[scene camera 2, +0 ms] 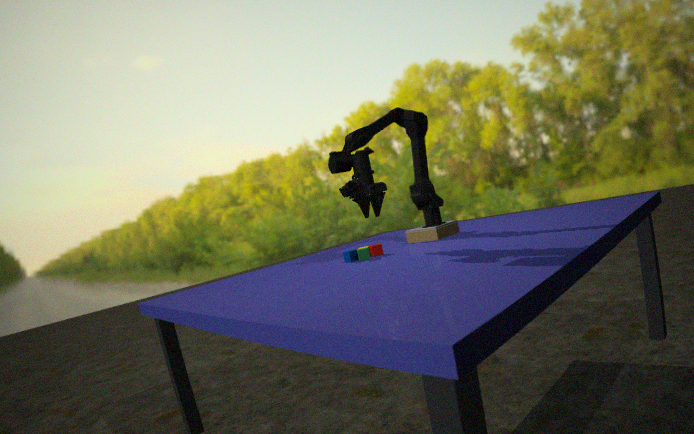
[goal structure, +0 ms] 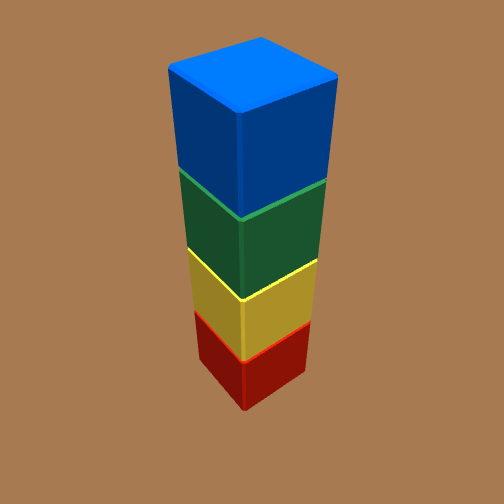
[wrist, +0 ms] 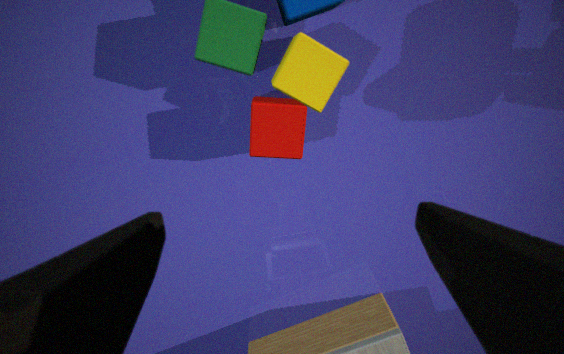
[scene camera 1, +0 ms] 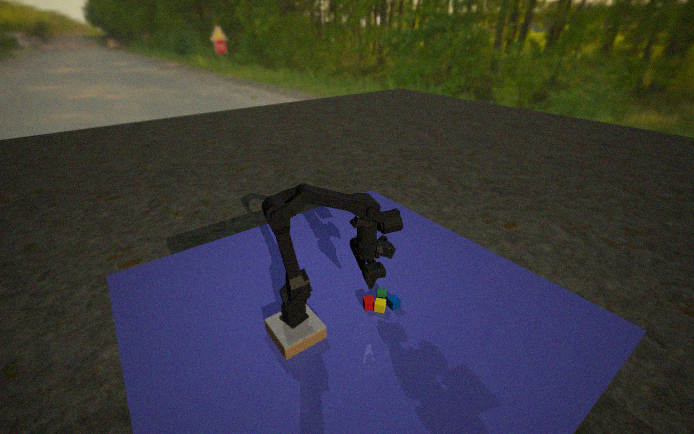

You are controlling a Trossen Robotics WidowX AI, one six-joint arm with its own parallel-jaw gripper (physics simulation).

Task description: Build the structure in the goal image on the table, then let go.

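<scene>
A red cube [scene camera 1: 368, 302] [scene camera 2: 376, 250] [wrist: 277, 131], a green cube [scene camera 1: 381, 293] [scene camera 2: 362, 253] [wrist: 230, 37], a yellow cube [scene camera 1: 379, 306] [wrist: 310, 72] and a blue cube [scene camera 1: 393, 302] [scene camera 2: 350, 256] [wrist: 306, 7] lie in a loose cluster on the blue table [scene camera 1: 204, 307] [scene camera 2: 286, 312] [wrist: 75, 185]. Red's corner is at or close to yellow's; whether they touch is unclear. Green stands apart from yellow in the wrist view. Blue is cut off by that view's top edge. Yellow is mostly hidden in scene camera 2. My gripper [scene camera 1: 373, 284] [scene camera 2: 371, 215] [wrist: 292, 219] is open and empty, pointing down above the table near the cluster.
The arm's wooden base block [scene camera 1: 301, 341] [scene camera 2: 432, 231] [wrist: 325, 327] stands on the table, to the left of the cubes in scene camera 1. Shadows of the arm fall across the tabletop and around the cubes.
</scene>
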